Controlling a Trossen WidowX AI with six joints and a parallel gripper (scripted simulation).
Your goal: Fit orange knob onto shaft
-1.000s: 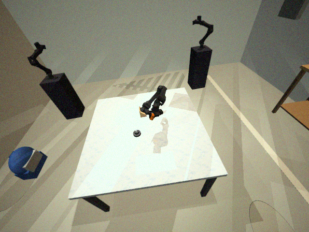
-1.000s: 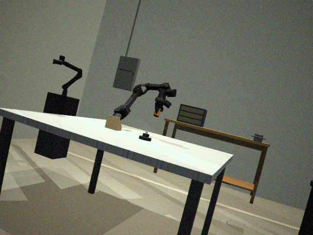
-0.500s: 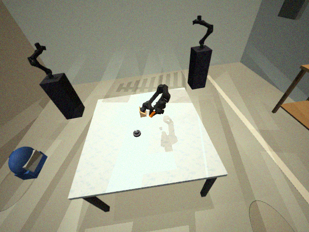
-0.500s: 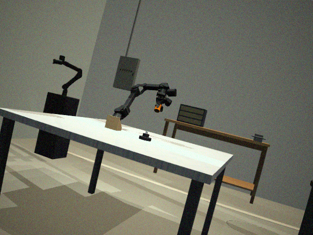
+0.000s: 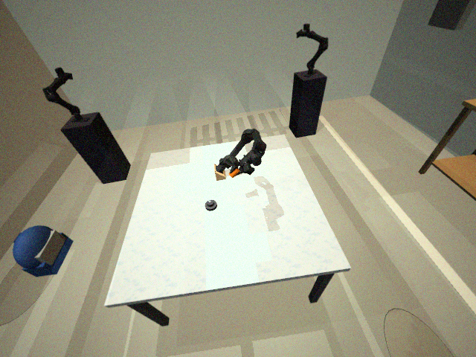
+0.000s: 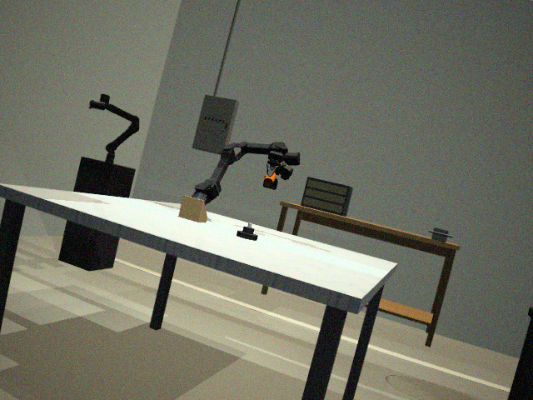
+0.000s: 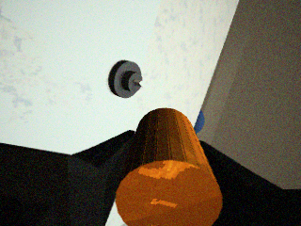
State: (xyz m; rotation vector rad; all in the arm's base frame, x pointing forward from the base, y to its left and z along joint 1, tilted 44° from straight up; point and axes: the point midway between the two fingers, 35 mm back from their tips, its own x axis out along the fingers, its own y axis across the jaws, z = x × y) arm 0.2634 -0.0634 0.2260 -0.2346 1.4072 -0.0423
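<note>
Now: the orange knob 30 mm to the left of my gripper tip and 20 mm above it. The rest, counted from my gripper tip: round dark pedestal: 20 mm ahead, 180 mm to the right, 210 mm below.
</note>
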